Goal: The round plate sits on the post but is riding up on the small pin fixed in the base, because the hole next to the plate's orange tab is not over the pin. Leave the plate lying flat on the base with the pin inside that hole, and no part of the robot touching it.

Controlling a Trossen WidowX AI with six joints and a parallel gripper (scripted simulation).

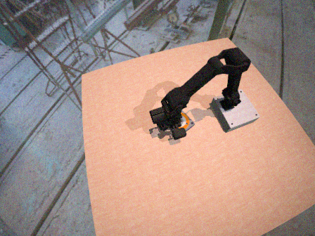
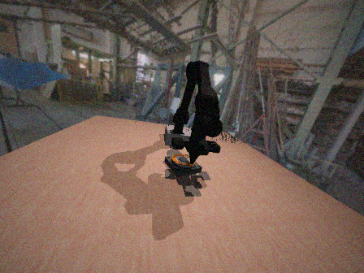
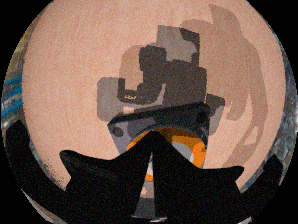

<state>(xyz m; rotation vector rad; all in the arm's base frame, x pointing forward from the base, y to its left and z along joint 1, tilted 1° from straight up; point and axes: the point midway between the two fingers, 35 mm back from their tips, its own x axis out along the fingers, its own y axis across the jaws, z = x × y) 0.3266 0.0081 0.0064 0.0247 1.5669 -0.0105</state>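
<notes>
My gripper tip is 20 mm past the round orange plate, 20 mm to the left of it and 10 mm above it. Round my gripper tip: dark square base 50 mm behind, 20 mm to the right, 20 mm below.
</notes>
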